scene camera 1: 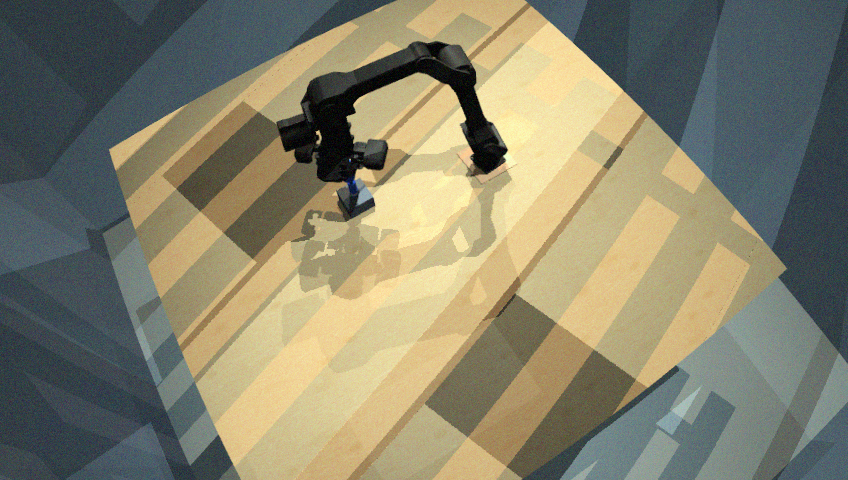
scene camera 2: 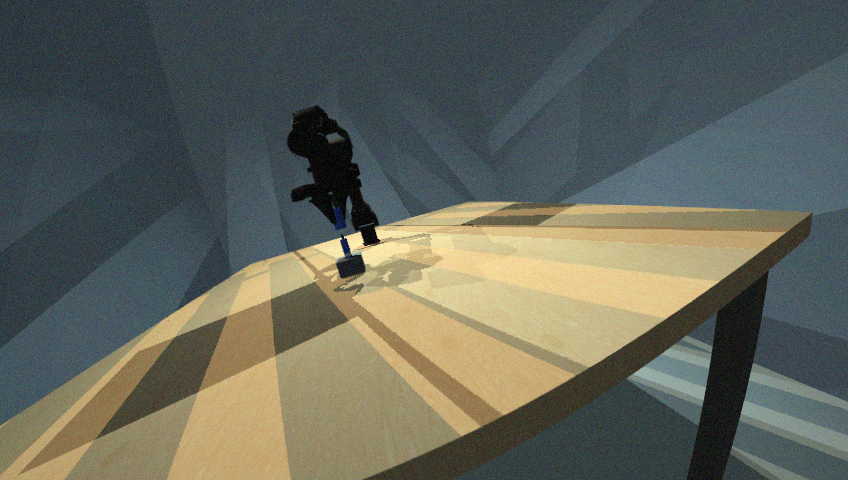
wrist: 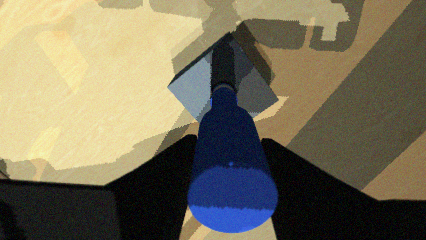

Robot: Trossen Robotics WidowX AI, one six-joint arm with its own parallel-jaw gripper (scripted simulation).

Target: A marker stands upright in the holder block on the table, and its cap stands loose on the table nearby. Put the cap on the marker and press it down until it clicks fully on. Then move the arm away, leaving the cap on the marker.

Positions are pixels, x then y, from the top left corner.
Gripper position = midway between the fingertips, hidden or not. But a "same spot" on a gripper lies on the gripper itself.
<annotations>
gripper: scene camera 1; scene camera 2; wrist 228, 145
same spot on gripper: (scene camera 1: 357, 160) = (scene camera 2: 345, 189)
</annotations>
